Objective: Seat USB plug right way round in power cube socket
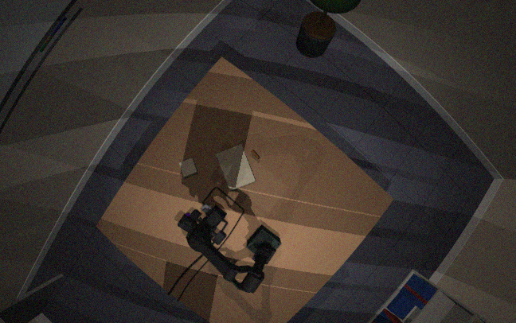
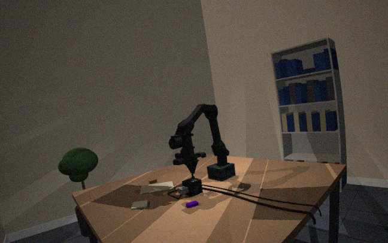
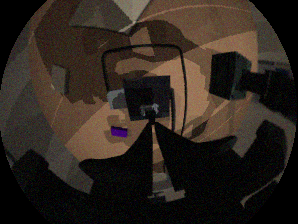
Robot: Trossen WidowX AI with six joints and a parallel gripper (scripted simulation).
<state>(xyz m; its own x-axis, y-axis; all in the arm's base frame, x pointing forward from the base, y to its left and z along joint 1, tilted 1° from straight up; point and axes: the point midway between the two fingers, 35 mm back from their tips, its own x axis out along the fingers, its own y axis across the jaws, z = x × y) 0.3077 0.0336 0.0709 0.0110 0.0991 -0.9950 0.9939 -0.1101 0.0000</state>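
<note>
The USB plug lies 2 cm below my gripper tip. Also, from my gripper tip: purple block: 11 cm ahead, 9 cm to the left, 11 cm below; small white pad: 27 cm ahead, 15 cm to the right, 11 cm below; white sheet: 5 cm ahead, 29 cm to the right, 11 cm below.
</note>
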